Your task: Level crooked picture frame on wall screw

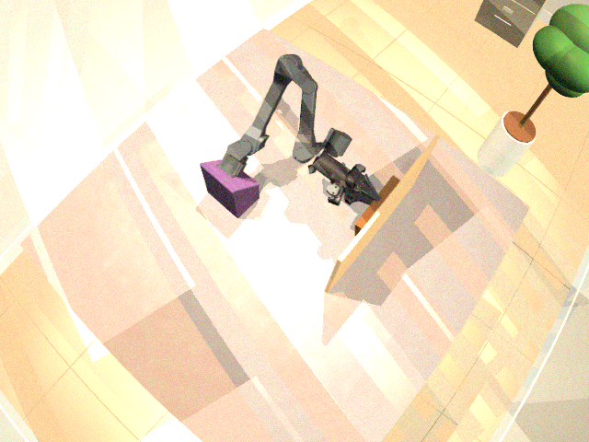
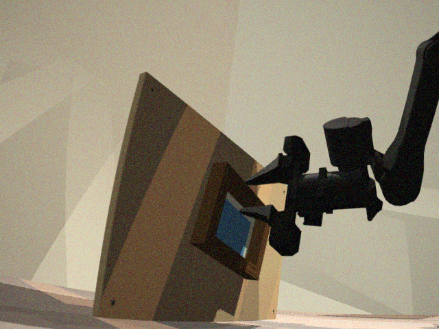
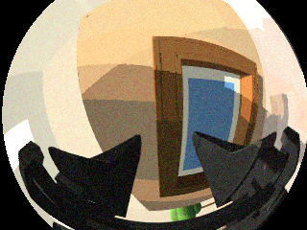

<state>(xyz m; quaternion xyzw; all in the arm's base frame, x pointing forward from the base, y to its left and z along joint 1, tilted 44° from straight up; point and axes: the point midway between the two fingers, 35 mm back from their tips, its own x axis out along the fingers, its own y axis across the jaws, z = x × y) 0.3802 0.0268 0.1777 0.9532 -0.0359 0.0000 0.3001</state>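
Right now my gripper tip is 5 cm above the picture frame, 1 cm to the right of it and 1 cm short of it. Also, from my gripper tip: wall panel (6 cm below, 2 cm ahead, 1 cm to the left).
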